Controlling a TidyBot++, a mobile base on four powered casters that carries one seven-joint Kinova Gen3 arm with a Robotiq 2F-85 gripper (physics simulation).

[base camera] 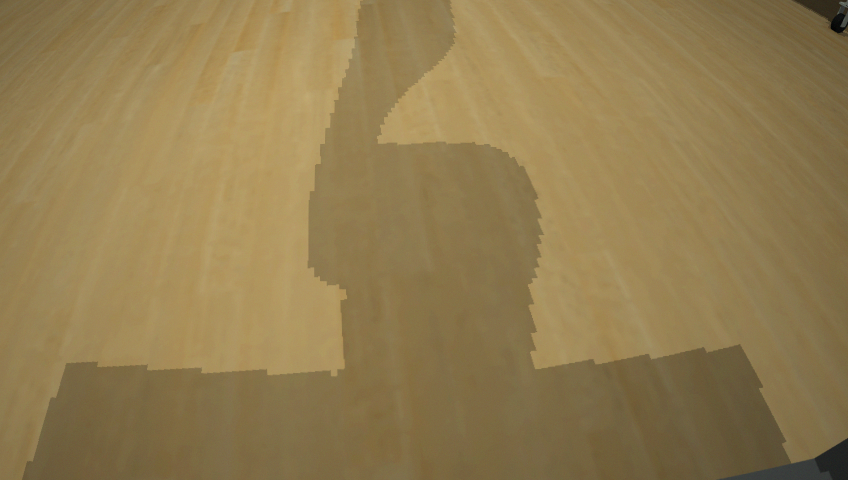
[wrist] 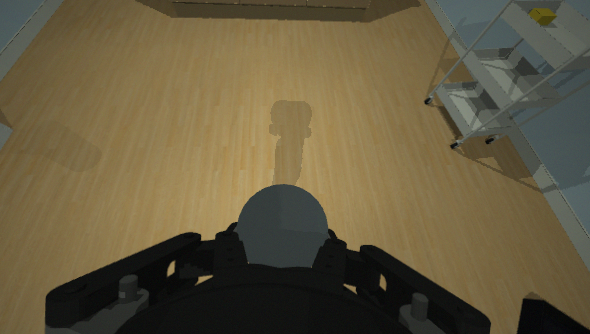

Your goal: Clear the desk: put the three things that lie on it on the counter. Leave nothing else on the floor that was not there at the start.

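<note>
My gripper is shut on a grey-blue thing with a round top, in the lower middle of the wrist view. The thing stands between the two black fingers, and its lower part is hidden by the gripper. It is held above the wooden floor. At the top edge of the wrist view the lower front of a brown cabinet shows; its top is out of view, so I cannot tell whether it is the counter. The desk does not show in either view.
A white three-tier cart on black casters stands at the right wall, with a yellow block on its top shelf. One caster shows at the base view's top right. A pale corner of something shows at the wrist view's left edge.
</note>
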